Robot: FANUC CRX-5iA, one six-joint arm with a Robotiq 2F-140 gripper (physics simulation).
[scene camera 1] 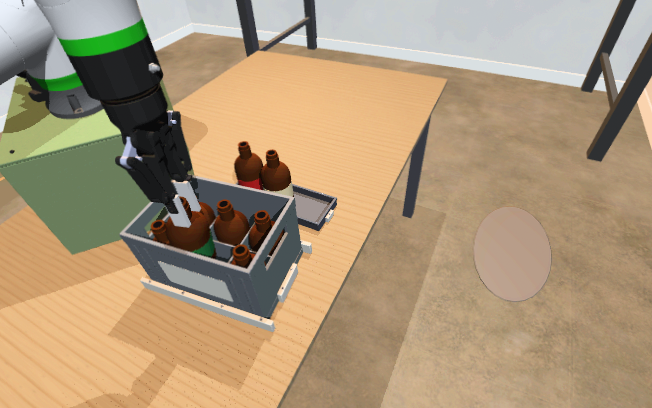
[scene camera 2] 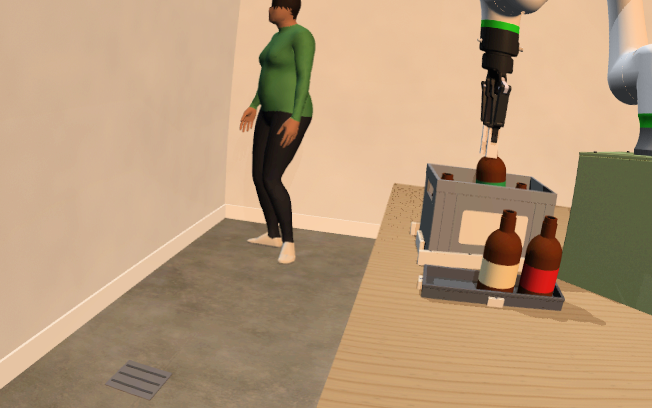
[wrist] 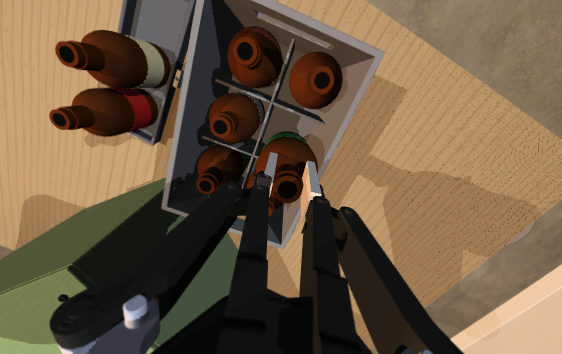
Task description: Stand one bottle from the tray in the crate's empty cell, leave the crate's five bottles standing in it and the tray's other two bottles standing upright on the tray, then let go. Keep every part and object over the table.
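Places are measured from the arm's base along level axes (x ahead, y left, z up), in millimetres.
Pixels of known places: gripper, fingertip midpoint: (scene camera 1: pixel 188 217) (scene camera 2: pixel 487 155) (wrist: pixel 289 169); arm's base, link origin: (scene camera 1: pixel 84 97).
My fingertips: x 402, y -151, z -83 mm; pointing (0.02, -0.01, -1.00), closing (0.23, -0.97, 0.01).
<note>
Ahead of a thing's pixels: the offset from my fingertips to its top centre. Level surfaces: height alone.
My gripper (scene camera 1: pixel 189 216) (scene camera 2: pixel 486 152) (wrist: pixel 289 169) is shut on the neck of the green-label brown bottle @[3 mm right, 14 mm back, 37 mm up] (scene camera 1: pixel 186 234) (scene camera 2: pixel 491 171) (wrist: pixel 289 148). This bottle is partly inside the grey crate @[45 mm left, 6 mm back, 41 mm down] (scene camera 1: pixel 240 292) (scene camera 2: pixel 445 220) (wrist: pixel 184 102), over the middle cell of one row, higher than the others; its label shows at the rim in scene view 2. Its base is hidden. Crate bottles (scene camera 1: pixel 230 227) (wrist: pixel 255 60) stand in the cells around it; one is mostly hidden behind it in the wrist view. The cream-label bottle @[277 mm left, 8 mm back, 57 mm down] (scene camera 1: pixel 276 176) (scene camera 2: pixel 501 250) (wrist: pixel 117 57) and red-label bottle @[283 mm left, 92 mm back, 57 mm down] (scene camera 1: pixel 248 167) (scene camera 2: pixel 542 255) (wrist: pixel 109 112) stand upright on the tray @[278 mm left, 4 mm back, 191 mm down] (scene camera 1: pixel 312 206) (scene camera 2: pixel 450 296) (wrist: pixel 156 20).
White strips (scene camera 1: pixel 207 305) (scene camera 2: pixel 450 258) lie along the crate's base on the wooden table @[217 mm down] (scene camera 1: pixel 320 100) (scene camera 2: pixel 450 360). The green pedestal (scene camera 1: pixel 50 195) (scene camera 2: pixel 615 225) stands beside the crate. A person (scene camera 2: pixel 285 75) in a green top stands on the floor beyond the table.
</note>
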